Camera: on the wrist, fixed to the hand. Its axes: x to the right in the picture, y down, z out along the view.
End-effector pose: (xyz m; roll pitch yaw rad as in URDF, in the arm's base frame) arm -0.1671 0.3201 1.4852 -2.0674 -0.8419 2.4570
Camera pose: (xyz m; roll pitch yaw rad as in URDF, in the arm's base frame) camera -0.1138 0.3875 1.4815 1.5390 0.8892 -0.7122
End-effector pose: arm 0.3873 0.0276 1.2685 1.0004 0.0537 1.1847
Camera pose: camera 0.3069 0.0581 1.2657 -1.5089 -0.1023 -1.9430
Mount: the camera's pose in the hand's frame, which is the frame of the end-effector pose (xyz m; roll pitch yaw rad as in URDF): -0.0019 0.0440 -0.0739 -0.5068 -0.0379 3.1081
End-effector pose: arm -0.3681 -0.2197 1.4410 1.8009 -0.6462 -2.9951
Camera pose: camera -0.3220 -0.2755 1.4875 -2.2759 0.6215 0.2013
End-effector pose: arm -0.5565 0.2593 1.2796 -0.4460 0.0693 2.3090
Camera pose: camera -0.5570 0.2482 1.1943 -0.0577 -0.0890 -0.8793
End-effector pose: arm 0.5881 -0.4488 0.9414 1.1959 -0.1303 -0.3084
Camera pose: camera 0.6103 -0.3668 0.9549 -1.7009 0.0852 2.8563
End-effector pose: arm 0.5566 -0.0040 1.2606 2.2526 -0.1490 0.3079
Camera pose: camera 0.5344 0.0201 1.3402 -2.7525 0.1467 -2.7826
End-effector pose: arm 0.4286 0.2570 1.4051 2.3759 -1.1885 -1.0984
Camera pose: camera 0.4103 0.3357 1.4346 -2.7573 1.1894 2.1790
